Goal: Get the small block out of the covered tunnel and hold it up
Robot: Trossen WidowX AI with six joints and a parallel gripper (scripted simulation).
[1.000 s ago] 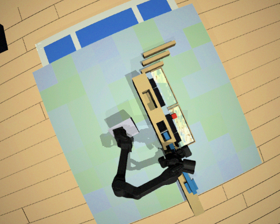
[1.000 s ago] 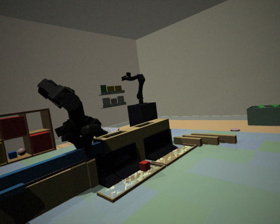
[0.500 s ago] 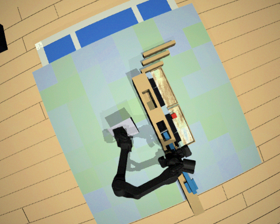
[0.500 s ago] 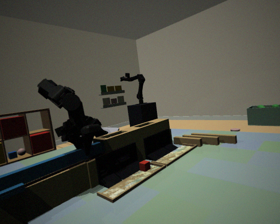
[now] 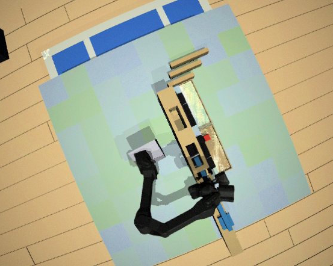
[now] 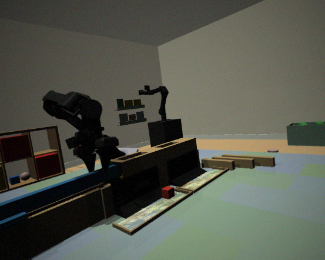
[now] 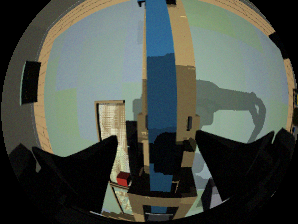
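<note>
The tan covered tunnel lies 70 mm below my gripper tip, 50 mm to the left of it and 10 mm ahead of it.
</note>
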